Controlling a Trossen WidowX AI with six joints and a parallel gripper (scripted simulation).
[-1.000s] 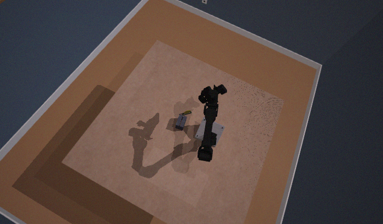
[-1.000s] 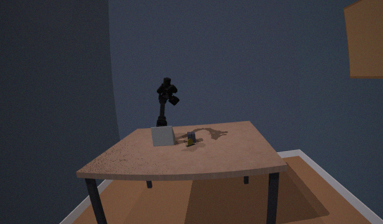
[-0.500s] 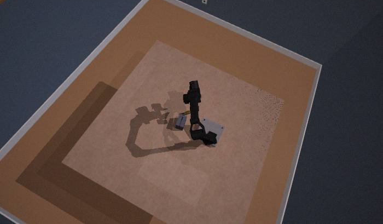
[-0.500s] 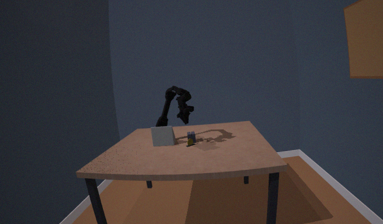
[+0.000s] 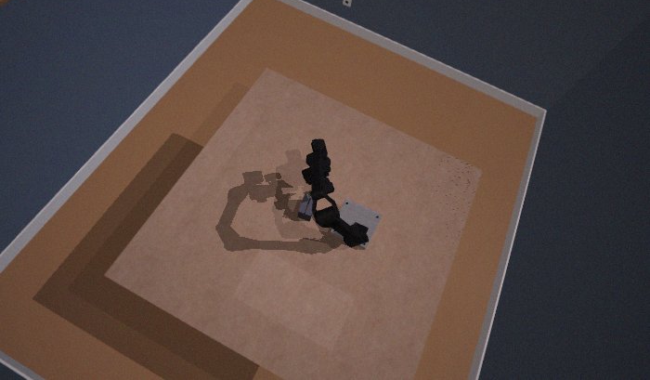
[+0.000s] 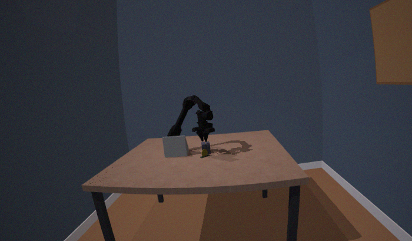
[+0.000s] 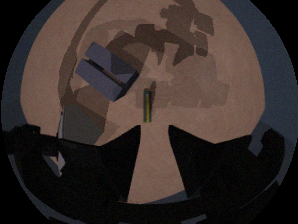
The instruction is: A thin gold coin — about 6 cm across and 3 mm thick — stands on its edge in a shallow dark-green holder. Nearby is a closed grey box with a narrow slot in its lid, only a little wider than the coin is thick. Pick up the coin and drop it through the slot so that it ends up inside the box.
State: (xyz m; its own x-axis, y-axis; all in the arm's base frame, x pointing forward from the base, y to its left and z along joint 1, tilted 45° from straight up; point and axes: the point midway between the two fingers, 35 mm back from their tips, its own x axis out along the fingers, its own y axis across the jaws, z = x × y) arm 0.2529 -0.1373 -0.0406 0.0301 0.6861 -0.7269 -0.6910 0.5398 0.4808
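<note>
Now: gripper tip 9 cm above the gold coin and 1 cm past it.
</note>
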